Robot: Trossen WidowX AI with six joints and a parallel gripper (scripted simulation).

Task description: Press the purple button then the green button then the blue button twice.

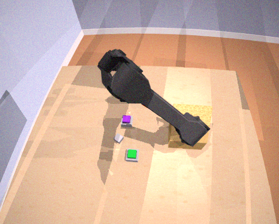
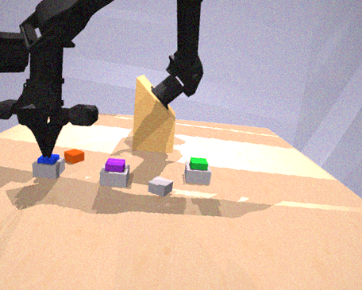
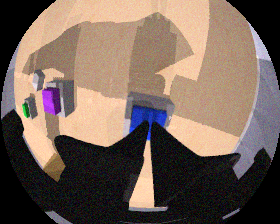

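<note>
The blue button is right at my gripper tip. Round my gripper tip: orange block (8 cm behind, 3 cm to the left, 2 cm below); then purple button (13 cm to the left, 2 cm ahead); then small grey block (22 cm to the left, 5 cm ahead, 2 cm below).
</note>
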